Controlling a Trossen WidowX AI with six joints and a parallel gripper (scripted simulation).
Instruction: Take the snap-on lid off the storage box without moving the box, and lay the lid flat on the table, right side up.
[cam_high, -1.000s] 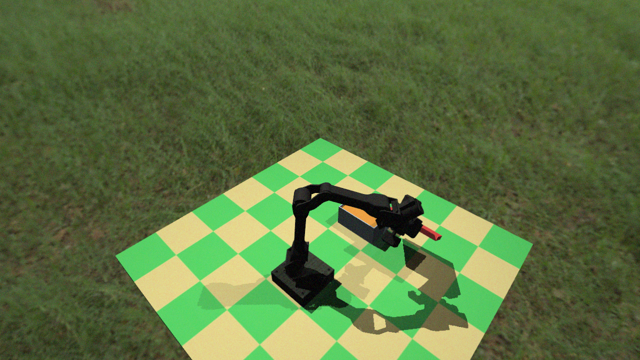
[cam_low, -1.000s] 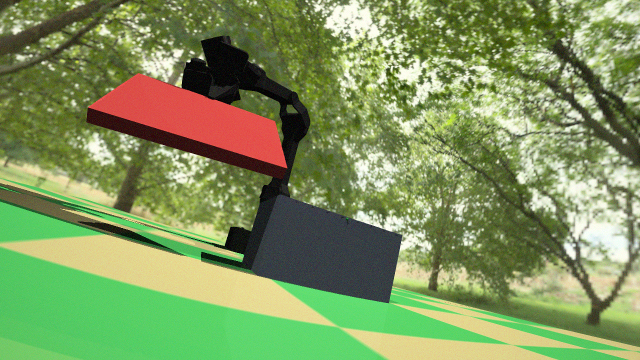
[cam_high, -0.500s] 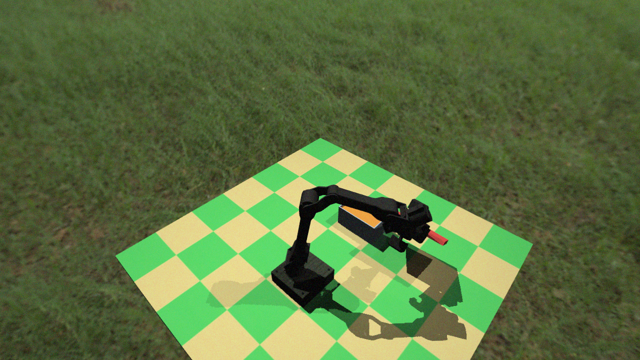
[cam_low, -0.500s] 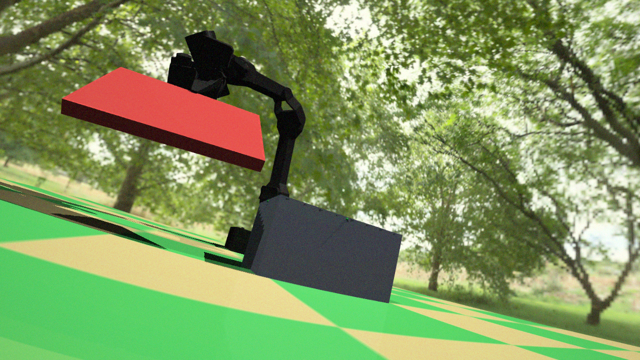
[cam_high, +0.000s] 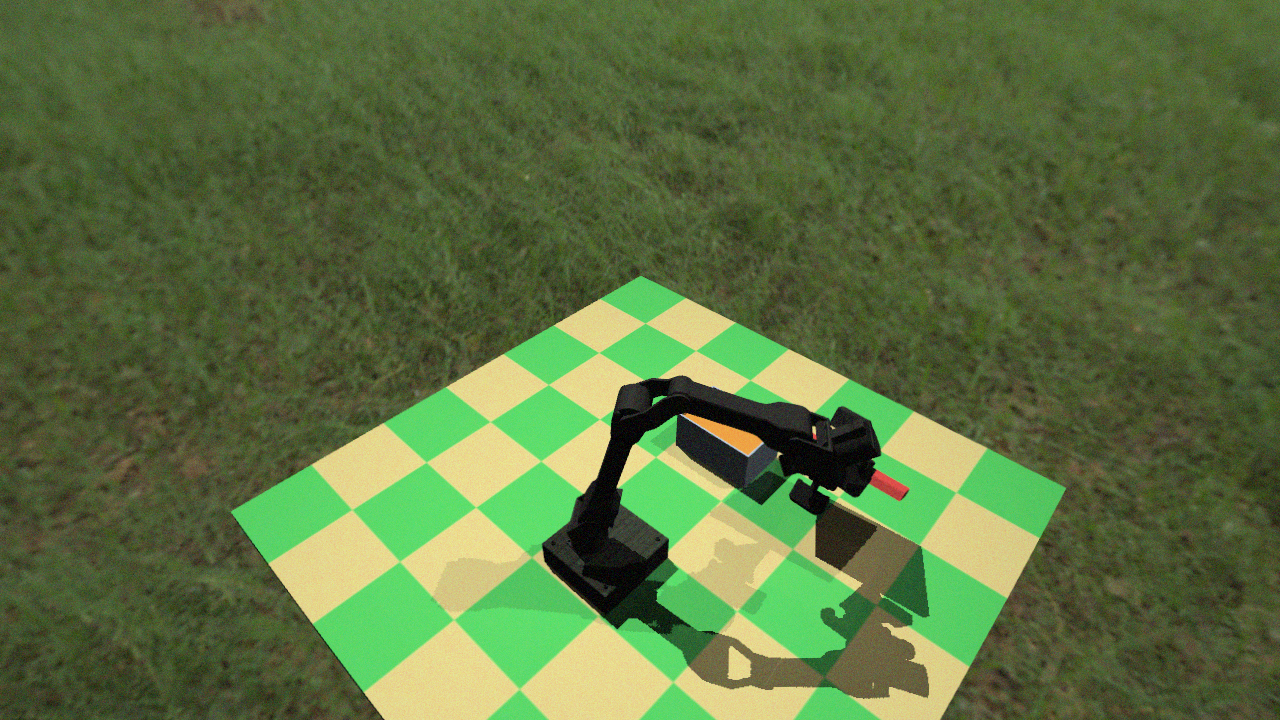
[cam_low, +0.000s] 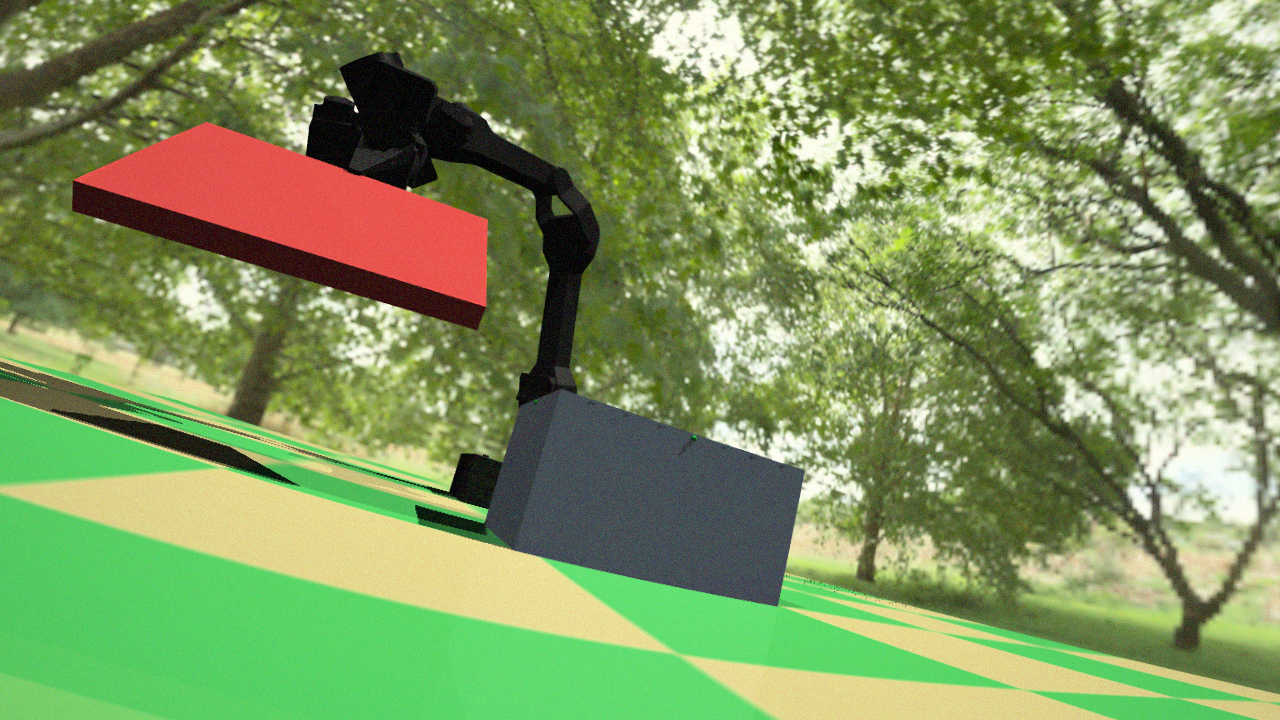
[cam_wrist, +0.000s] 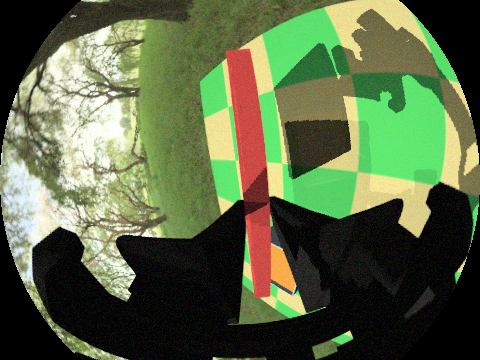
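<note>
Now: gripper tip 6 cm short of the red lid, 2 cm to the right of it and 5 cm above it. From my gripper tip the other things lie so: grey-blue storage box (3 cm ahead, 30 cm to the left, 18 cm below).
</note>
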